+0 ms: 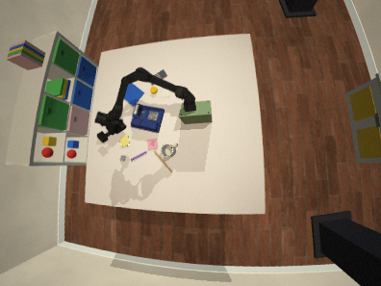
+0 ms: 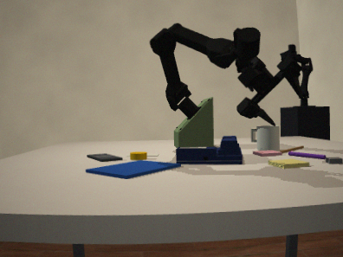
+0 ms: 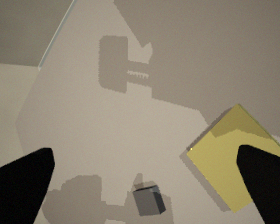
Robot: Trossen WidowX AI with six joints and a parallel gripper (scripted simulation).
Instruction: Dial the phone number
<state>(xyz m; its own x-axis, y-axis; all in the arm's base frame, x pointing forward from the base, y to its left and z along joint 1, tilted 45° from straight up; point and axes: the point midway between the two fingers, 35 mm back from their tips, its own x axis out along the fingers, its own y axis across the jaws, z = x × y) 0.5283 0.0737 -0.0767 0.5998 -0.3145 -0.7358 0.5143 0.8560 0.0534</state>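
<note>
The 8 key lies 250 mm behind my hand, 130 mm to the right of it and 130 mm below it. From my hand the other things lie so: purple pen: 120 mm behind, 140 mm to the left, 150 mm below; then handset: 190 mm behind, 70 mm to the right, 110 mm below; then grey cube: 10 mm ahead, 150 mm to the left, 150 mm below.
</note>
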